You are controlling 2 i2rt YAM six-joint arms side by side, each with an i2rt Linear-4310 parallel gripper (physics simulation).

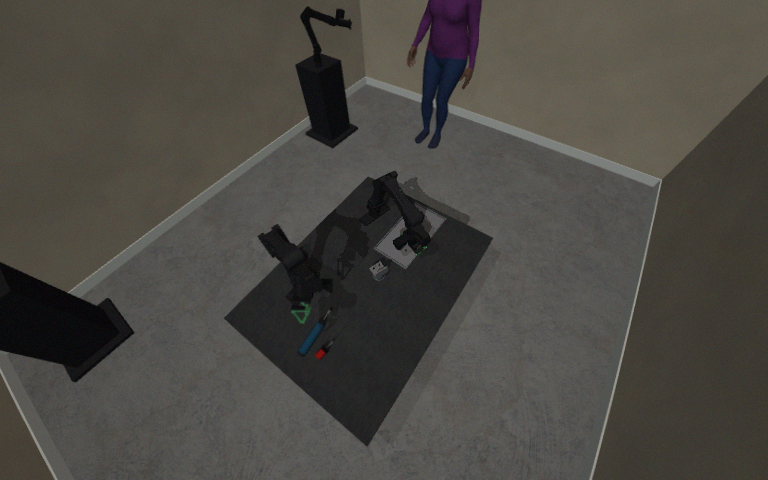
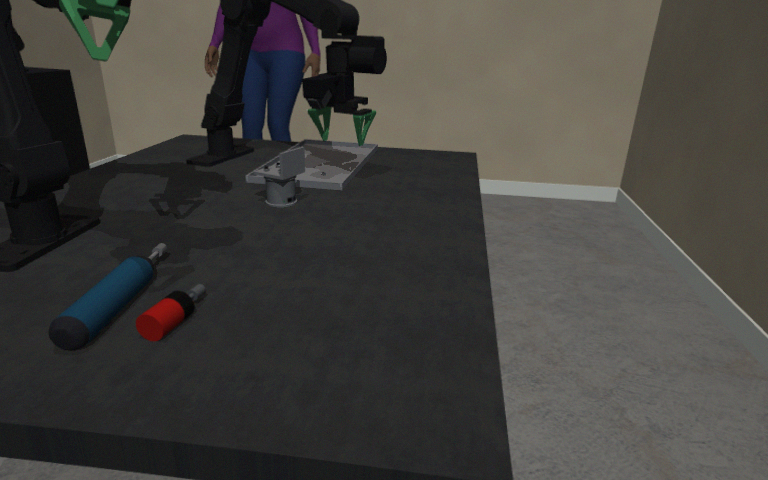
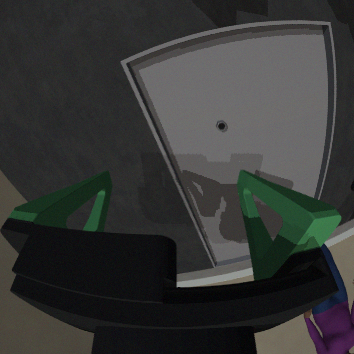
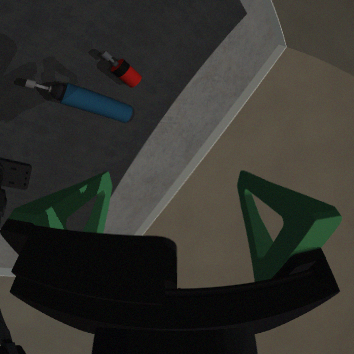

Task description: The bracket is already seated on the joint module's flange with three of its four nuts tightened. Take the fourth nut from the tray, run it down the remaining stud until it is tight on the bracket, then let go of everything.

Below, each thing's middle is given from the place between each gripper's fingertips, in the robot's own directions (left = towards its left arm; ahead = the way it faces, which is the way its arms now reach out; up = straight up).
Labels:
The blue-handled driver (image 2: pixel 80 323) lies 290 mm below my right hand and 30 mm behind it. The rest, counted from my right hand: short red-handled driver (image 2: pixel 156 322): 290 mm below, 60 mm ahead, 30 mm to the right; tray (image 2: pixel 337 162): 740 mm to the left, 310 mm below.
The tray is 12 cm to the left of my left hand, 9 cm behind it and 8 cm below it. The rest, counted from my left hand: blue-handled driver: 62 cm to the right, 12 cm behind, 6 cm below; short red-handled driver: 65 cm to the right, 7 cm below, 4 cm behind.

